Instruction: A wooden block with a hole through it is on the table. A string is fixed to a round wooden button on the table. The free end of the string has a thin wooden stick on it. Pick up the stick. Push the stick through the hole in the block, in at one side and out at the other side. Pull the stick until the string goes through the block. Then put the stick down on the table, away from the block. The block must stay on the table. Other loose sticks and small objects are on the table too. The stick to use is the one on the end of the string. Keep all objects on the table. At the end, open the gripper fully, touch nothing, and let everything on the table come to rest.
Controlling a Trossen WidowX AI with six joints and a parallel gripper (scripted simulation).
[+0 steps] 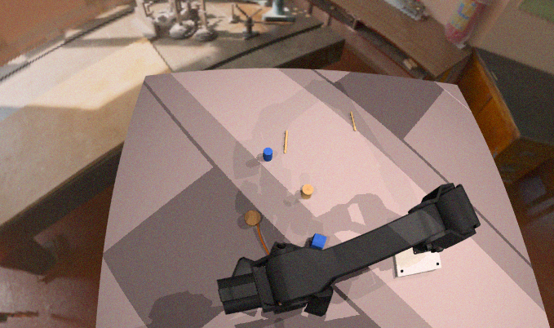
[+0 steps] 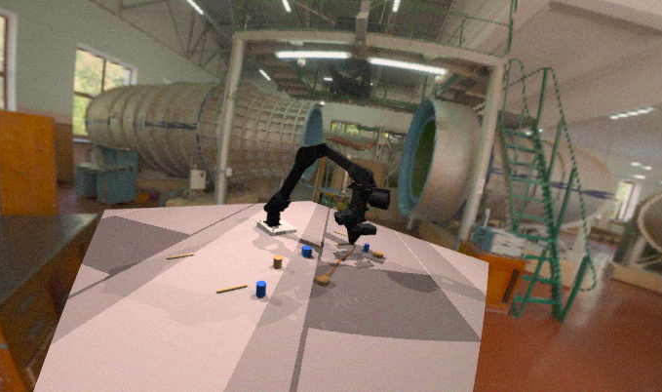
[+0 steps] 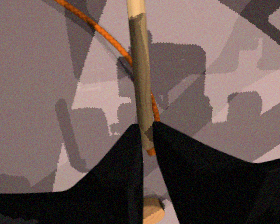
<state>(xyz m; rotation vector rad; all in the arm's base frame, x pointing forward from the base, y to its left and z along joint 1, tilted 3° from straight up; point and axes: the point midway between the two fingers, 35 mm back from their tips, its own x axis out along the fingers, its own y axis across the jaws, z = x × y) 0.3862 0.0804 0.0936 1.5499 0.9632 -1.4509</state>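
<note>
My gripper tip is 100 mm past the blue cube, 120 mm to the left of it and 40 mm above it. From my gripper tip the other things lie so: round wooden button 50 mm ahead, 190 mm to the right, 50 mm below; then short wooden cylinder 90 mm behind, 250 mm to the right, 40 mm below; then thin wooden stick 10 mm behind, 10 mm to the right.
</note>
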